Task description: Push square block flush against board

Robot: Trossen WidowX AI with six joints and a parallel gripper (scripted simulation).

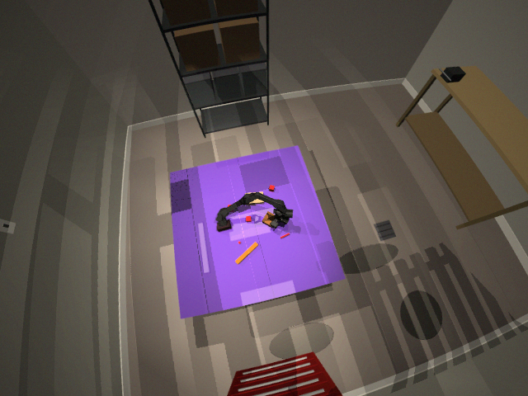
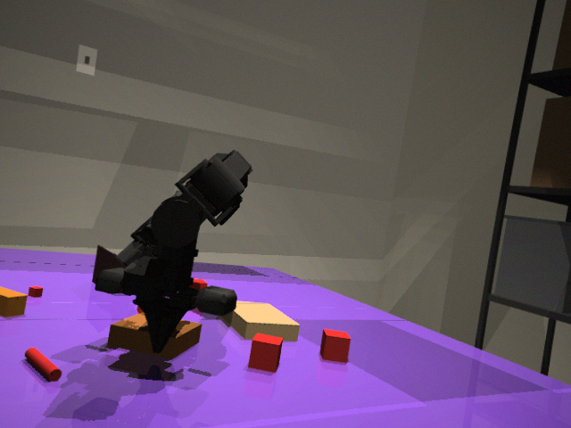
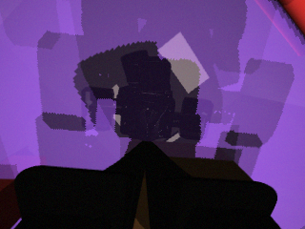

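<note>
Right now my gripper tip is 70 mm past the square block and 20 mm to the right of it. Round my gripper tip: long orange bar: 300 mm behind, 230 mm to the right, 10 mm above; then tan board: 230 mm to the left, 170 mm behind, 10 mm above.
</note>
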